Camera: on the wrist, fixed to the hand. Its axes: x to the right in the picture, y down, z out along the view.
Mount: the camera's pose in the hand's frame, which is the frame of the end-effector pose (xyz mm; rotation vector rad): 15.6 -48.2 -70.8 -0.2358 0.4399 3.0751
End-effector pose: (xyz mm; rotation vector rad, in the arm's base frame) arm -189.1 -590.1 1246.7 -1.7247 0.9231 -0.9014
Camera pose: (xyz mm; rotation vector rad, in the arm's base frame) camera -235.5 -618.7 1314.6 1.0258 2.1516 1.0601
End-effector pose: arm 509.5 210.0 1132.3 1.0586 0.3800 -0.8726
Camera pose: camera 490.6 255.1 1060.3 0.4459 -0.8531 2.0677
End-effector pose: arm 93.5 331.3 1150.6 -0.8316 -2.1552 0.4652
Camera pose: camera 120.1 311.5 1231.1 2.6704 -1.0494 -0.8074
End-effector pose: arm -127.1 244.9 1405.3 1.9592 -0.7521 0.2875
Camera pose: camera -77.3 315.9 1413.3 1.0917 2.3161 -1.8008
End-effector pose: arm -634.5 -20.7 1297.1 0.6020 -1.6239 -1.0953
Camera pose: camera -580.2 -80.8 1265.2 -1.5006 -0.3488 1.1512
